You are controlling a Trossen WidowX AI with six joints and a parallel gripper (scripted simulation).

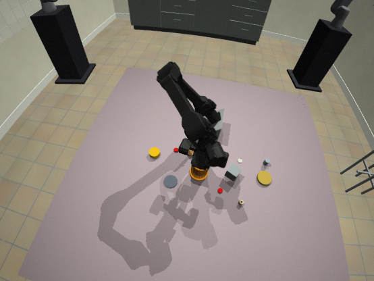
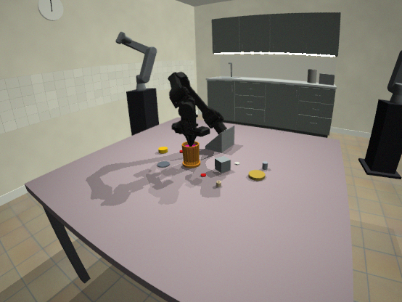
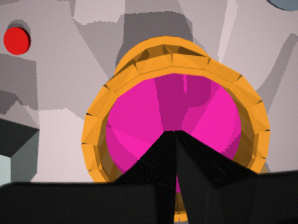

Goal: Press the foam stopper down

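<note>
Now: hand 5 cm above the magenta foam stopper. From my hand the other things lie so: grey disc 5 cm ahead, 12 cm to the right, 12 cm below; red button 8 cm ahead, 10 cm to the left, 12 cm below; brown disc 10 cm behind, 4 cm to the right, 11 cm below.
</note>
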